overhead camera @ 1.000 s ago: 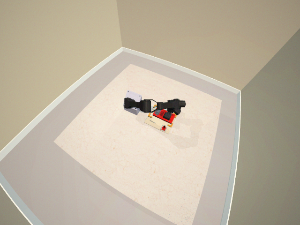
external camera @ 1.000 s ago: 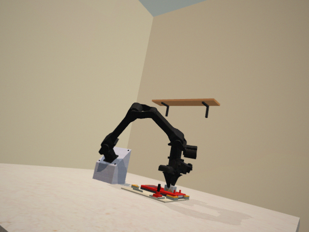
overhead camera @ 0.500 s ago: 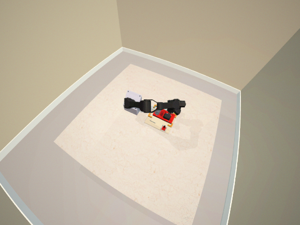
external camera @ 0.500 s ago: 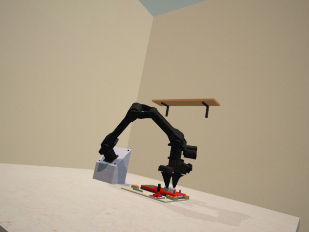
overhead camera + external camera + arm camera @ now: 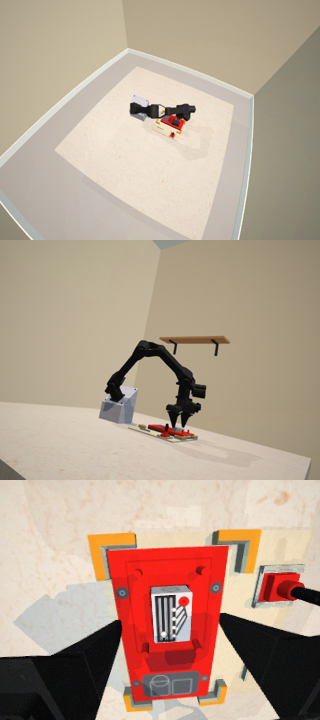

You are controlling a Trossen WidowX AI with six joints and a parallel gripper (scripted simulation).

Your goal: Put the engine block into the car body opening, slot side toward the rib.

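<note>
Now: gripper tip 2 cm above the grey engine block. From my gripper tip the other things lie so: black peg: 13 cm to the right, 2 cm ahead, 1 cm below.
</note>
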